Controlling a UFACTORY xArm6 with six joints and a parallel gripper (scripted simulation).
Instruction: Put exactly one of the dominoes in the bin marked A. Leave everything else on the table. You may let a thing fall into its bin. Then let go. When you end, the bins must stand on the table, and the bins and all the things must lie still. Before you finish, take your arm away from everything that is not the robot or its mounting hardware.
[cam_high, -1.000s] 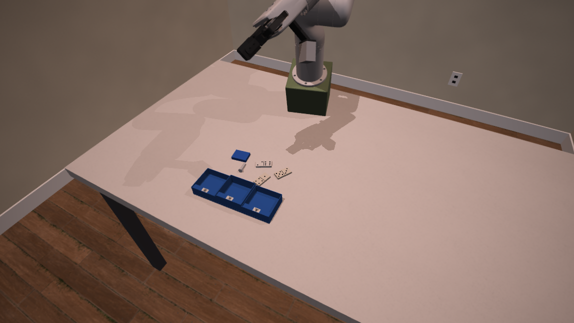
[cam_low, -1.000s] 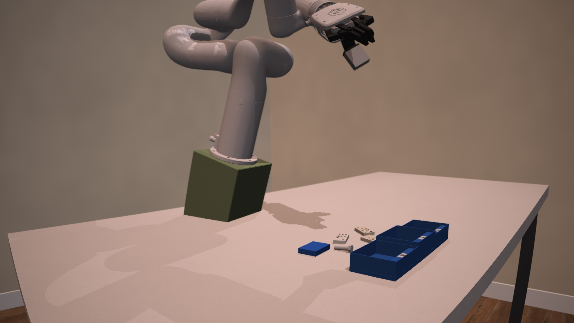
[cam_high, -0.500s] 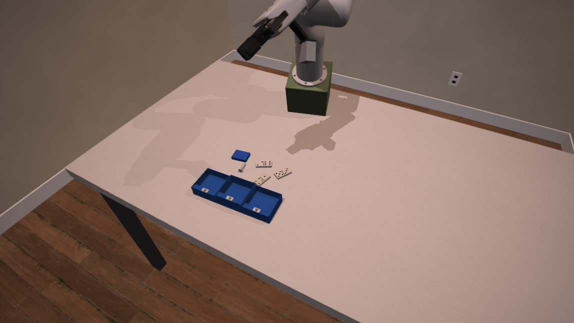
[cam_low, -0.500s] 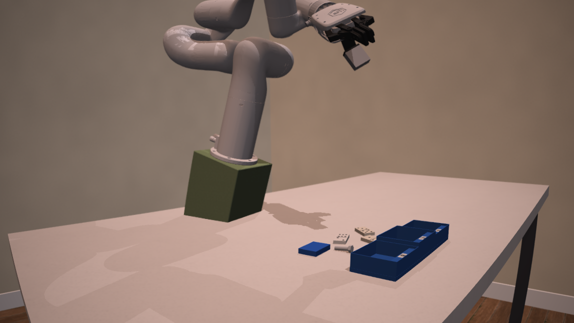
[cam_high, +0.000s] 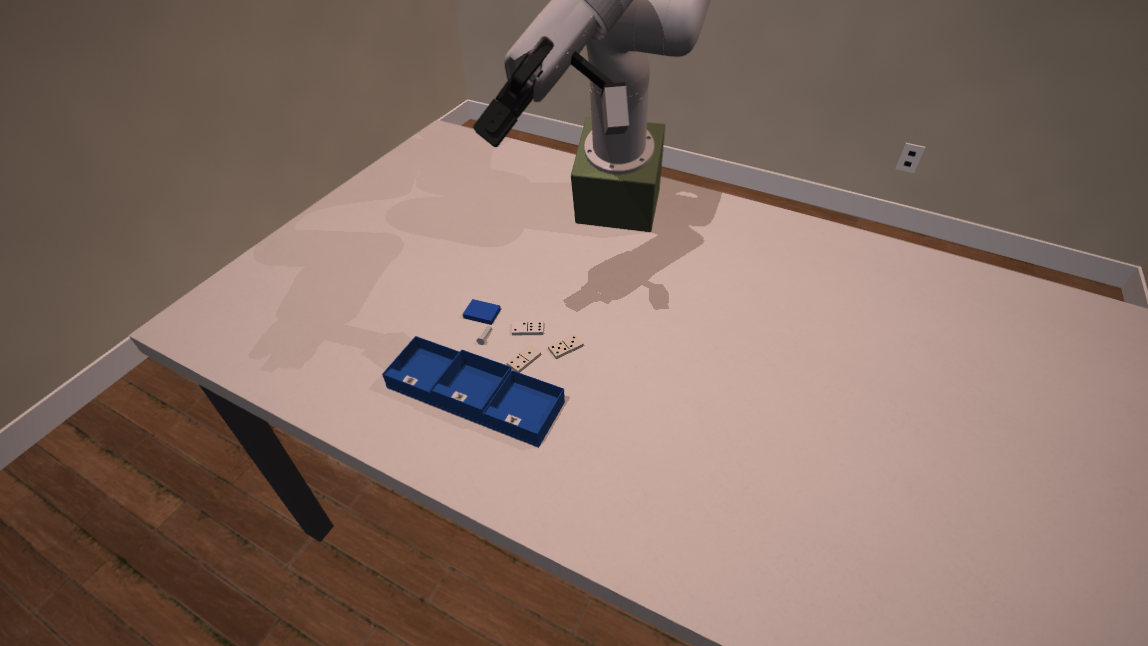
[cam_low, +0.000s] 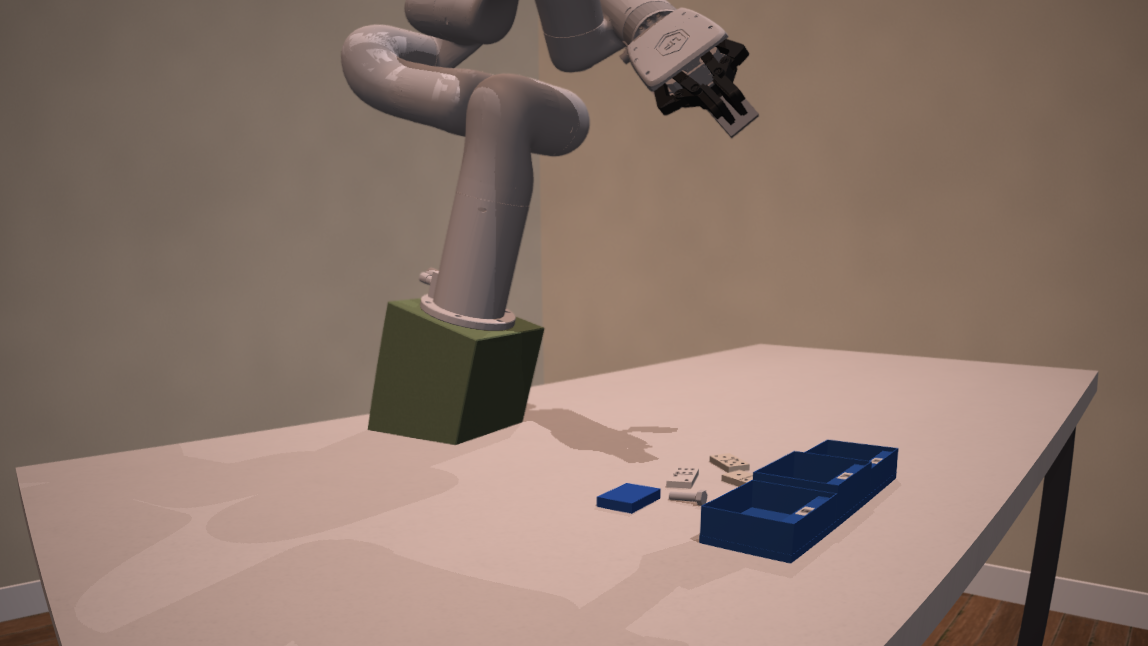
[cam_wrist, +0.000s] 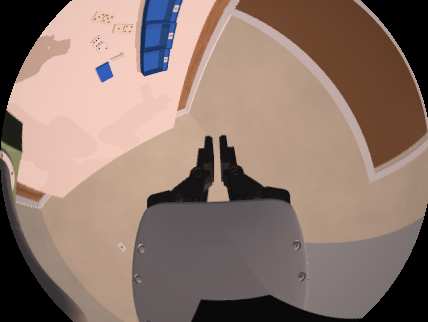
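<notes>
Right now the joined blue bins is 10 cm ahead of my hand, 3 cm to the right of it and 36 cm below it. From my hand the other things lie so: white domino: 2 cm ahead, 1 cm to the left, 37 cm below; grey bolt: 1 cm behind, 6 cm to the right, 37 cm below; flat blue block: 6 cm behind, 9 cm to the right, 37 cm below.
</notes>
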